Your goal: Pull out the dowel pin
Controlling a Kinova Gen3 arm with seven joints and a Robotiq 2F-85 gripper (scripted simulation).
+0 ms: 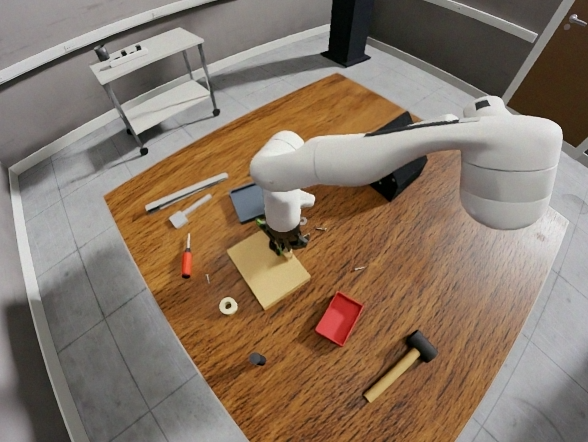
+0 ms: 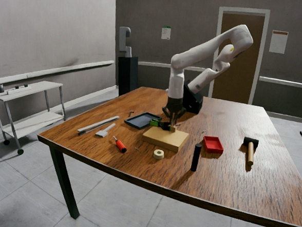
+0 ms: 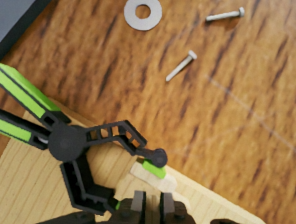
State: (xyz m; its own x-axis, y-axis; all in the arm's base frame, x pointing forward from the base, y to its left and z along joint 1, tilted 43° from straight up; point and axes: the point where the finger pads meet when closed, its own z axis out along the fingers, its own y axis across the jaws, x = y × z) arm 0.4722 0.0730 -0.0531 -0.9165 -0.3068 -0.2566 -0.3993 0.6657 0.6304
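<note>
My gripper is now 20 mm above the pale dowel pin. Round my hand: wooden block: 40 mm below; bench board: 60 mm below, 50 mm ahead, 10 mm to the right; red bin: 230 mm to the left, 80 mm below, 10 mm ahead.
</note>
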